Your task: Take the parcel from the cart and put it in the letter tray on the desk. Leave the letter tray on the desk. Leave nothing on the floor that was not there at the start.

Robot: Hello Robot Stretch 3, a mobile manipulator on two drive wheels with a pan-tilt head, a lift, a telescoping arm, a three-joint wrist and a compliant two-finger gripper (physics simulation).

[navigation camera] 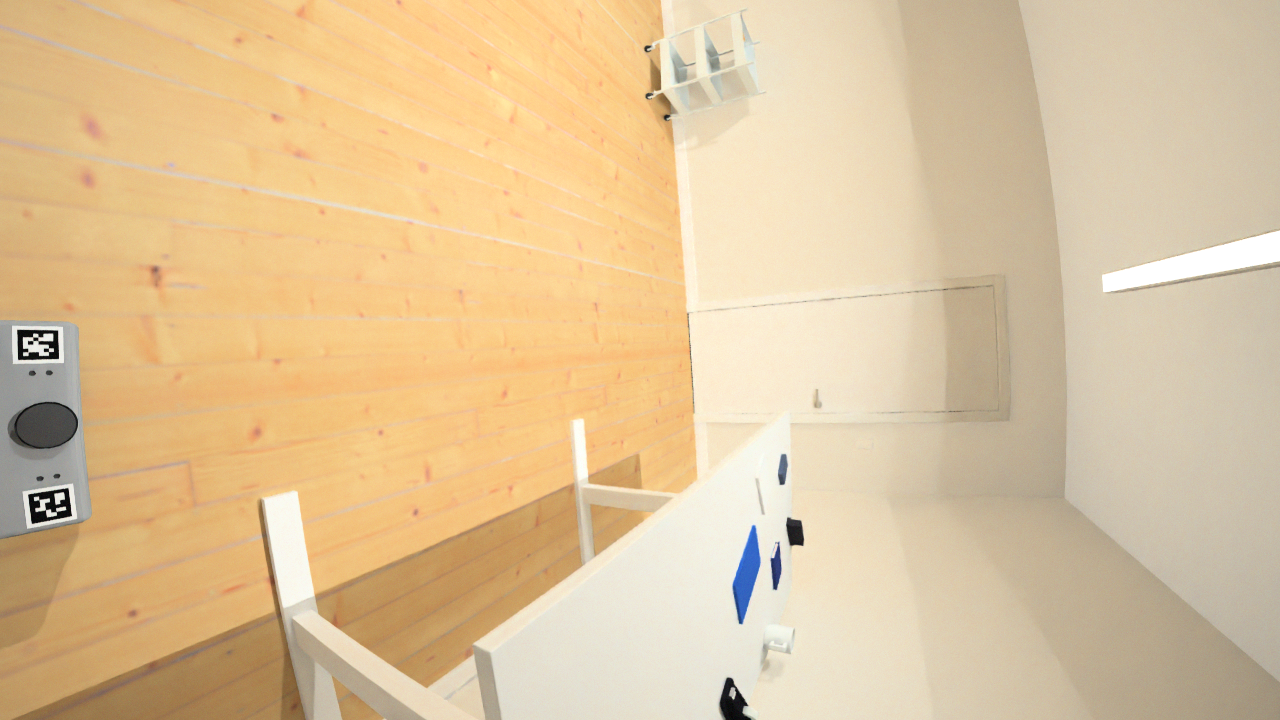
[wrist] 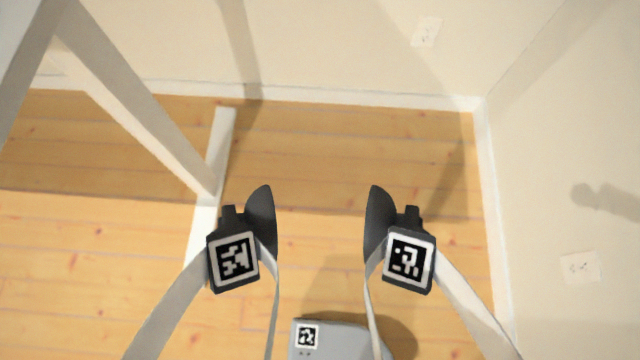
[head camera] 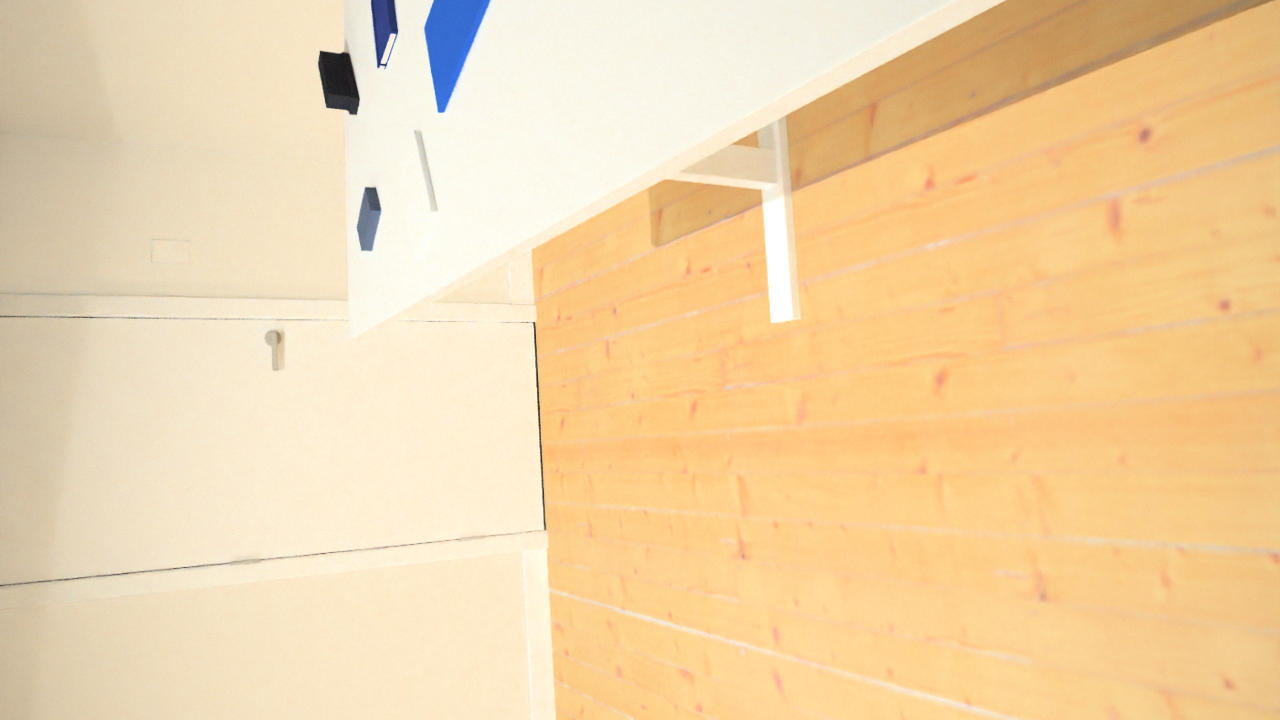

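Seen in the pictures: gripper, fingertip midpoint: [wrist: 320, 212]; robot's base, origin of the base link: [navigation camera: 46, 421].
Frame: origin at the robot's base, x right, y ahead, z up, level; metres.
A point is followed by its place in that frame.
Observation:
My gripper [wrist: 320, 212] @(x 0.277, y -0.012, z 0.994 m) is open in the wrist view, its two dark fingertips apart with floor behind the gap. It hangs over the floor beside a desk leg [wrist: 218, 145]. The white desk [head camera: 626, 80] @(x 0.278, y 0.671, z 0.950 m) [navigation camera: 617, 617] @(x 0.283, y 0.470, z 0.950 m) runs along the top of the head view and the lower part of the navigation view. A white three-tier cart [navigation camera: 708, 84] @(x -1.897, y 2.685, z 0.441 m) on black wheels stands far off by the wall in the navigation view; I can make out no parcel on it. The parcel and the letter tray do not show in these views.
On the desk are a blue folder [head camera: 452, 44] @(x 0.476, y 1.092, z 0.958 m) [navigation camera: 746, 577] @(x 0.516, y 1.059, z 0.958 m), a dark blue book [head camera: 384, 34] @(x 0.623, y 1.415, z 0.962 m) [navigation camera: 776, 565] @(x 0.653, y 1.415, z 0.962 m), a slate block [head camera: 367, 219] @(x 0.351, y 1.529, z 0.968 m) [navigation camera: 782, 469] @(x 0.350, y 1.523, z 0.964 m), a black box [head camera: 338, 80] @(x 0.644, y 1.685, z 0.981 m) [navigation camera: 794, 531] @(x 0.636, y 1.679, z 0.978 m), a mug [navigation camera: 778, 639] @(x 0.840, y 1.285, z 0.997 m) and a tape dispenser [navigation camera: 733, 700] @(x 0.741, y 0.880, z 0.977 m). My base [navigation camera: 44, 376] @(x -0.079, y 0.004, z 0.160 m) [wrist: 330, 345] @(x 0.112, y -0.070, z 0.160 m) shows.

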